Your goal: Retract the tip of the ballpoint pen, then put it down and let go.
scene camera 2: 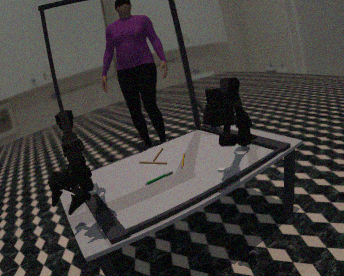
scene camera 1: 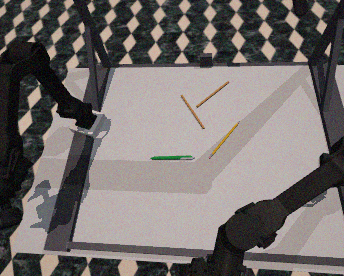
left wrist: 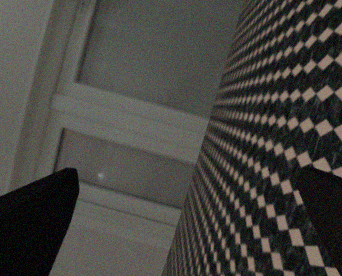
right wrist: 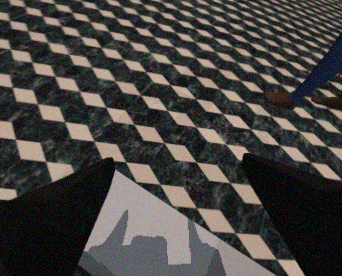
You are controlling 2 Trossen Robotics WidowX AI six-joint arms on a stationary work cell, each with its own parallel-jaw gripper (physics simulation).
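Places are measured from the left arm's base along level axes (x ahead, y left, z up), in metres.
Pixels of known places: left gripper, fingertip midpoint: [scene camera 2: 241,122] [left wrist: 190,179]; right gripper, fingertip midpoint: [scene camera 2: 60,210] [right wrist: 178,161]; left arm's base at its link origin: [scene camera 2: 245,136]; right arm's base at its link origin: [scene camera 2: 87,188] [scene camera 1: 86,120].
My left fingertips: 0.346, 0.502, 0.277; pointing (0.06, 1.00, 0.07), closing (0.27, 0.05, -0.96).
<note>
Ahead of a thing's pixels: the offset from my left fingertips to its top centre, as dx, dy, dz. "pt": to the spot under its first point. Level surfaces: height alone.
A green ballpoint pen @[+0.196, -0.445, -0.293] [scene camera 1: 171,157] [scene camera 2: 159,178] with a silver end lies flat near the middle of the grey table @[dz -0.308] [scene camera 1: 143,219] [scene camera 2: 209,153]. Its tip is too small to judge. My right gripper [scene camera 2: 64,203] [right wrist: 178,161] is open and empty. It hangs over the table's left corner @[pt +0.627, -0.119, -0.308] [right wrist: 142,197], far from the pen. My left gripper [left wrist: 190,179] is open and empty and faces a wall and the floor. The left arm [scene camera 2: 225,109] [scene camera 1: 253,227] stands at the table's right end, also far from the pen.
A yellow pencil @[+0.025, -0.556, -0.299] [scene camera 1: 223,140] [scene camera 2: 183,160] and two wooden sticks @[+0.164, -0.652, -0.301] [scene camera 1: 193,111] @[+0.099, -0.746, -0.301] [scene camera 1: 212,94] [scene camera 2: 153,162] lie just beyond the pen. A dark rail [scene camera 1: 69,191] frames the table. A gantry post [scene camera 2: 187,82] rises at the back. A person in purple [scene camera 2: 132,55] stands behind the table.
</note>
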